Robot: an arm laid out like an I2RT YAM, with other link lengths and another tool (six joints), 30 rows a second.
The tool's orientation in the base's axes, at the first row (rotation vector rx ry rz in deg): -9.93, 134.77, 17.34
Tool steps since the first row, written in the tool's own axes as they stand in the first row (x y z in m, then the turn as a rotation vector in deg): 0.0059, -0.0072, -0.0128, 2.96, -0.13, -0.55; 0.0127, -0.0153, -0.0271, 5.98, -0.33, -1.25; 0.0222, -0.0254, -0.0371, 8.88, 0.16, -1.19; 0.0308, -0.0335, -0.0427, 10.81, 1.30, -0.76; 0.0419, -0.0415, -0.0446, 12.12, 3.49, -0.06; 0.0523, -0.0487, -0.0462, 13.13, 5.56, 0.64; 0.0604, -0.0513, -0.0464, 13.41, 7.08, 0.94; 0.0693, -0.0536, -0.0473, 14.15, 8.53, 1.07; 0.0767, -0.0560, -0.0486, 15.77, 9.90, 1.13; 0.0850, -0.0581, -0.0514, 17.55, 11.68, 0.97; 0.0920, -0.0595, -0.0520, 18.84, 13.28, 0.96; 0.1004, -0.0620, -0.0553, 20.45, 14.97, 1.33; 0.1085, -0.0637, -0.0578, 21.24, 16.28, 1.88
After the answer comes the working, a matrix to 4 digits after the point.
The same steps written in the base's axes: -0.0112, -0.0106, 0.0036, -2.45, -0.38, -1.71; -0.0239, -0.0224, 0.0074, -5.03, -0.87, -3.37; -0.0352, -0.0352, 0.0060, -7.16, -0.48, -5.36; -0.0434, -0.0448, 0.0025, -8.49, 0.66, -6.82; -0.0509, -0.0534, -0.0053, -9.42, 2.91, -7.86; -0.0578, -0.0611, -0.0126, -10.12, 5.05, -8.71; -0.0632, -0.0640, -0.0186, -10.44, 6.58, -8.86; -0.0696, -0.0668, -0.0246, -11.19, 7.99, -9.23; -0.0753, -0.0697, -0.0293, -12.59, 9.27, -10.18; -0.0826, -0.0728, -0.0335, -14.35, 10.87, -11.02; -0.0877, -0.0745, -0.0382, -15.61, 12.36, -11.65; -0.0954, -0.0781, -0.0422, -16.87, 14.03, -12.75; -0.1025, -0.0807, -0.0464, -17.35, 15.41, -13.47
The tool's axes in the first row as the columns of a matrix, in the base's axes (rounded; the answer above uses it unrounded):
-0.7131, -0.2122, 0.6681
-0.0361, 0.9630, 0.2672
-0.7001, 0.1664, -0.6944

